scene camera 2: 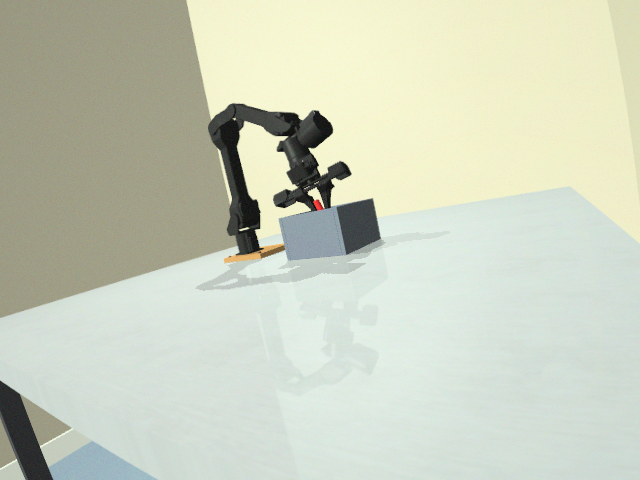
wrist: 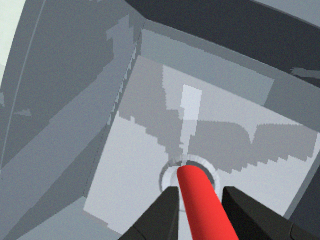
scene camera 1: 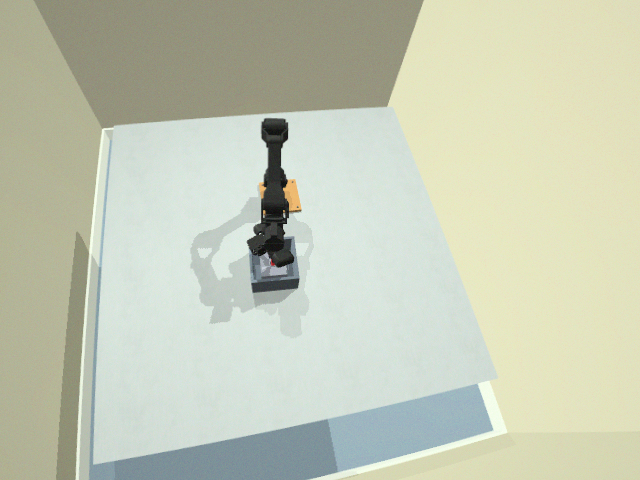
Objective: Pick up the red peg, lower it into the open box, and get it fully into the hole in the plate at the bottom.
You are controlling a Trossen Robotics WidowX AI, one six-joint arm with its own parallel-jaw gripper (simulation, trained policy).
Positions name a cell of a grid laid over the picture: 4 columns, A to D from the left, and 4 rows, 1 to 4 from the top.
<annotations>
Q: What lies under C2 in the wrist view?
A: A pale plate.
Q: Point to a grey box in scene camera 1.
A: B3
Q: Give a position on a grey box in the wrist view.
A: At A2
</annotations>
